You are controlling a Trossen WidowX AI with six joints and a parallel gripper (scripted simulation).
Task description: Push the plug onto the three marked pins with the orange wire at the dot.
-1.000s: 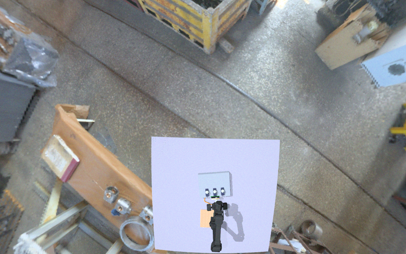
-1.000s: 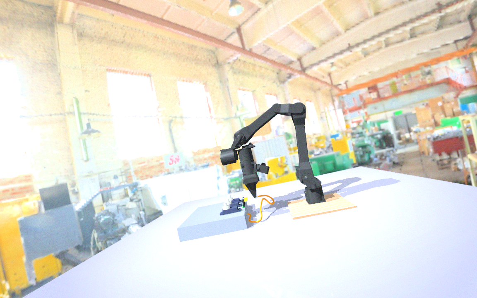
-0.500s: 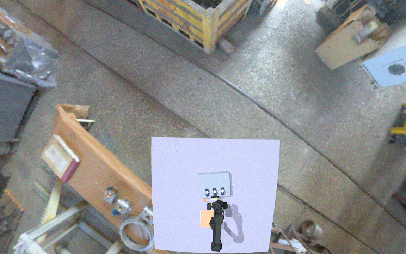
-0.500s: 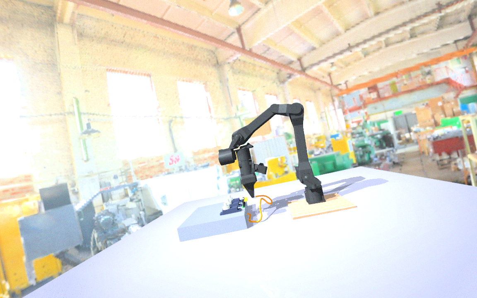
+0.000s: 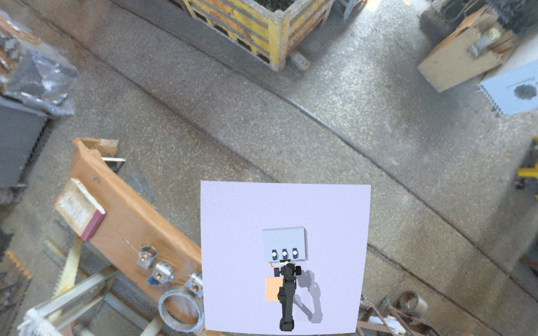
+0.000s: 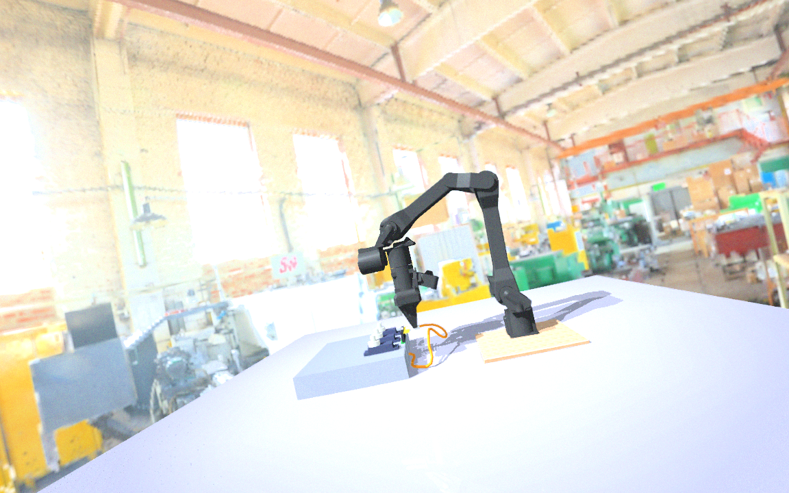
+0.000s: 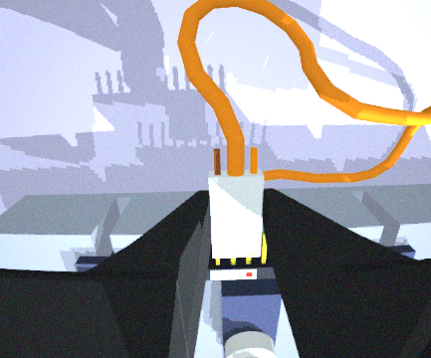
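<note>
Right now my gripper tip is 30 mm short of the green mark, 10 mm to the right of it and 20 mm above it. Also, from my gripper tip: pale grey holder 190 mm ahead, 40 mm to the left, 50 mm below; then dark blue servo 80 mm ahead, 20 mm to the left, 20 mm below.
</note>
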